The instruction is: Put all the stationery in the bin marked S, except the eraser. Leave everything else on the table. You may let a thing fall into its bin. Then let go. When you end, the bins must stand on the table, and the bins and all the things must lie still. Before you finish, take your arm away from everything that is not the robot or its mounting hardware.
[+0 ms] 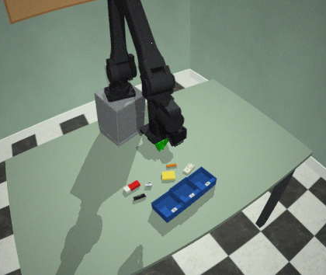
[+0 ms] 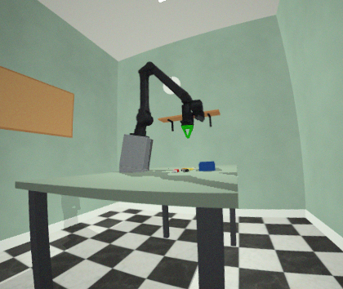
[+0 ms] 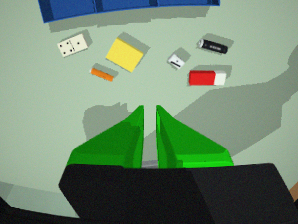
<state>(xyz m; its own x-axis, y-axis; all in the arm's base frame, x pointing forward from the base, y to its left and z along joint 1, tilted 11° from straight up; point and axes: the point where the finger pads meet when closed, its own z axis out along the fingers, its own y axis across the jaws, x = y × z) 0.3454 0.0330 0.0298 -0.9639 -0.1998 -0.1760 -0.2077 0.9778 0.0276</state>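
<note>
Now: hand 90 mm short of the blue bin row, 50 mm to the right of it and 180 mm above it. Round my hand: orange pen-like item: 70 mm behind, 70 mm to the left, 200 mm below; then yellow pad: 30 mm behind, 40 mm to the left, 200 mm below; then black item: 20 mm ahead, 100 mm to the right, 190 mm below.
</note>
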